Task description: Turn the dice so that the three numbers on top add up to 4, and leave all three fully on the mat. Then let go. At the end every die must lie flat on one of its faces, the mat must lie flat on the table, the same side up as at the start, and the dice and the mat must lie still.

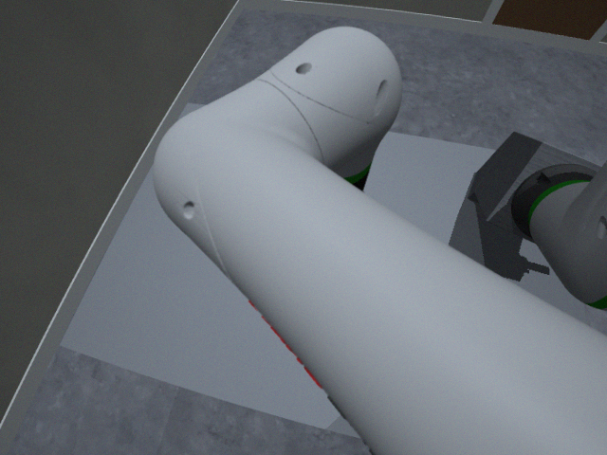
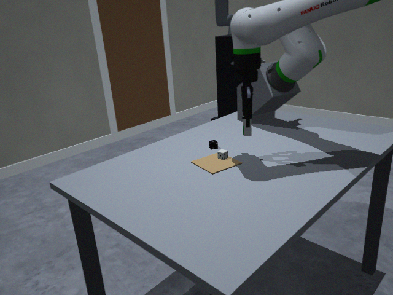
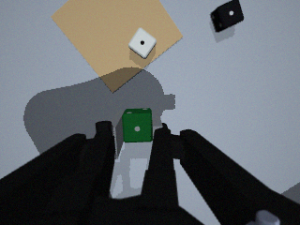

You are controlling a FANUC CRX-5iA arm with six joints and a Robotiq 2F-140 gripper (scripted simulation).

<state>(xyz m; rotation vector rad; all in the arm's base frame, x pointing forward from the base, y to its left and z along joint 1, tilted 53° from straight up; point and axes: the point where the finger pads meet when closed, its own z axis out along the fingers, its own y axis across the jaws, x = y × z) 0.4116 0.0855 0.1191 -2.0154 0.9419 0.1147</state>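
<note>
The tan mat lies 130 mm below my hand, 110 mm ahead of it and 60 mm to the right of it. Round my hand: white die: 110 mm below, 70 mm to the right, 60 mm ahead; black die: 180 mm to the right, 120 mm below, 10 mm ahead; green die: 20 mm below.
</note>
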